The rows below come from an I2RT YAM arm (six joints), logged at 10 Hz.
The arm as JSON. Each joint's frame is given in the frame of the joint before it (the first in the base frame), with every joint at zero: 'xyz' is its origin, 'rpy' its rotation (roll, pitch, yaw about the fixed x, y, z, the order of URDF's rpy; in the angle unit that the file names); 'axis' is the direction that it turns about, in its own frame. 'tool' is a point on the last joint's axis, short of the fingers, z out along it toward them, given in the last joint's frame.
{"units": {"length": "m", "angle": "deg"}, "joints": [
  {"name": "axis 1", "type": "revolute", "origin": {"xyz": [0.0, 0.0, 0.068], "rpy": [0.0, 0.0, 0.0]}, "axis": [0.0, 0.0, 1.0]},
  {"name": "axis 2", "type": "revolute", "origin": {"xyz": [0.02, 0.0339, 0.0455], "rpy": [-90.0, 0.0, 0.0]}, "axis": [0.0, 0.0, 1.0]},
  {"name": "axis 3", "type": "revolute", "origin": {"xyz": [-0.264, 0.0, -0.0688], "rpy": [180.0, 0.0, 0.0]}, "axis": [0.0, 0.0, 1.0]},
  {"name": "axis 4", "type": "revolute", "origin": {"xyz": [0.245, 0.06, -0.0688], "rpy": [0.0, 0.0, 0.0]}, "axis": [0.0, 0.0, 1.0]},
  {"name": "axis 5", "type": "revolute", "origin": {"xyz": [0.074, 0.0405, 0.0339], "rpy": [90.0, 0.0, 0.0]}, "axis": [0.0, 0.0, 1.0]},
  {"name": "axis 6", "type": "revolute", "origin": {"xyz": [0.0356, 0.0, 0.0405], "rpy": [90.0, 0.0, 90.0]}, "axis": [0.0, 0.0, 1.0]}
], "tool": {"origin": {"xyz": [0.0, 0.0, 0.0], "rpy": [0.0, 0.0, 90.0]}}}
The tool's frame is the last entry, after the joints.
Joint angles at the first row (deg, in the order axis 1, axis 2, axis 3, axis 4, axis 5, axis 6):
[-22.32, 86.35, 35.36, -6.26, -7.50, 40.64]
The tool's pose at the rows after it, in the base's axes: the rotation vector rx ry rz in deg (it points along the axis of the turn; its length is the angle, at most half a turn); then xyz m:
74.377, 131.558, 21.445, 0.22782, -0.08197, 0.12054
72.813, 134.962, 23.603, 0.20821, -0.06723, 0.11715
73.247, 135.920, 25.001, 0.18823, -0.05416, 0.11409
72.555, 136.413, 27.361, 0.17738, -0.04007, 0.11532
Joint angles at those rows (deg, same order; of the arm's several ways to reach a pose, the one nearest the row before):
[-21.44, 84.32, 30.85, -6.73, -11.33, 40.54]
[-19.98, 79.76, 26.67, -9.24, -12.90, 39.91]
[-18.45, 74.37, 22.17, -10.85, -13.31, 41.39]
[-15.39, 69.67, 19.58, -12.39, -13.73, 44.00]

